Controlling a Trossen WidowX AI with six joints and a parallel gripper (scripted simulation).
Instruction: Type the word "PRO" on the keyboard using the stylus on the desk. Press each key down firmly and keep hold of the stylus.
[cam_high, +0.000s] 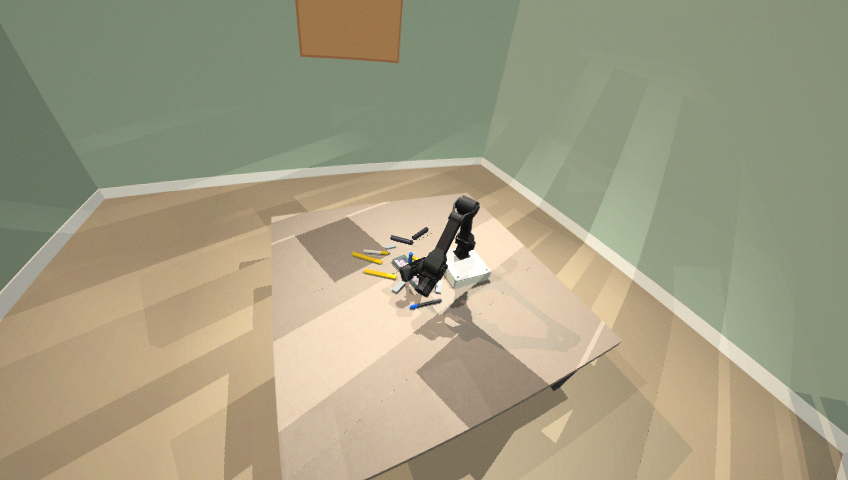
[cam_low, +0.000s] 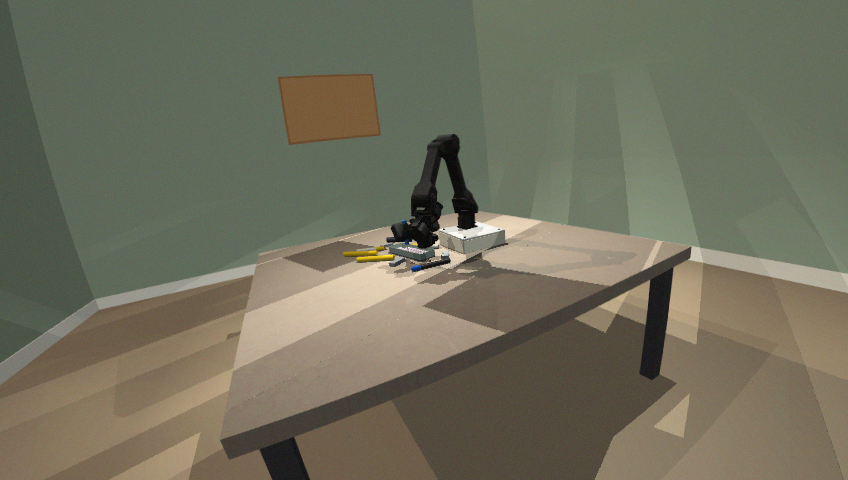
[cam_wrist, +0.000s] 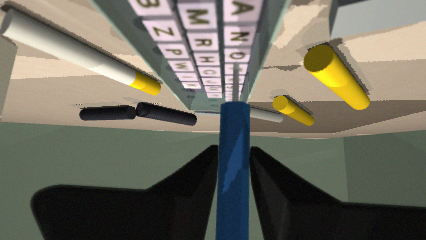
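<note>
Now: the grey block 70 mm ahead of my gripper tip, 50 mm to the left of it and 70 mm below it. From my gripper tip the other things lie so: grey stylus tip: 50 mm below; blue stylus: 20 mm below; blue-capped dark pen: 30 mm ahead, 170 mm to the left, 70 mm below.
</note>
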